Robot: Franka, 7 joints.
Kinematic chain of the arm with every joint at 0, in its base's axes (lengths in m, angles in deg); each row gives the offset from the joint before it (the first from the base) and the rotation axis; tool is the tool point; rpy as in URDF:
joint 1: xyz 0 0 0.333 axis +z
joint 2: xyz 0 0 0 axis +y
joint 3: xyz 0 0 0.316 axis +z
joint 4: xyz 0.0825 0 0 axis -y
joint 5: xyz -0.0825 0 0.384 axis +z
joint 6: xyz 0 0 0 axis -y
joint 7: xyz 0.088 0 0 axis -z
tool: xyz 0 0 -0.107 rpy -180 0 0
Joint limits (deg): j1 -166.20..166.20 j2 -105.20..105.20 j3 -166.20..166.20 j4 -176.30..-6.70 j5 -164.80..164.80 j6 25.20..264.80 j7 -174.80..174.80
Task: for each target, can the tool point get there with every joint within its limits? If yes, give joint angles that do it. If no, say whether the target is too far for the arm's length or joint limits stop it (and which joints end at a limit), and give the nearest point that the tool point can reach.
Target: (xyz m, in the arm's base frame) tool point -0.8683 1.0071 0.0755
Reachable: no: too far | nearest point -0.5500 0.6379 0.1699 | short by 0.497 m
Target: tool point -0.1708 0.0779 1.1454
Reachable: yes | joints -77.91 4.48 -121.57 -33.43 45.09 186.31 -26.80
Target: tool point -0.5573 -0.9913 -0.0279
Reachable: no: too far | nearest point -0.4007 -0.7128 0.0735 | short by 0.335 m
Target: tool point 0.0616 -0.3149 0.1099
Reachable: yes | joints 9.24 -84.26 -110.94 -140.77 128.74 198.68 75.73
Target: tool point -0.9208 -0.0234 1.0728
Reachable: no: too far | nearest point -0.6686 -0.0170 0.8702 | short by 0.324 m
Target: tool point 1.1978 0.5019 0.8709
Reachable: no: too far | nearest point 0.7310 0.3063 0.6613 | short by 0.548 m
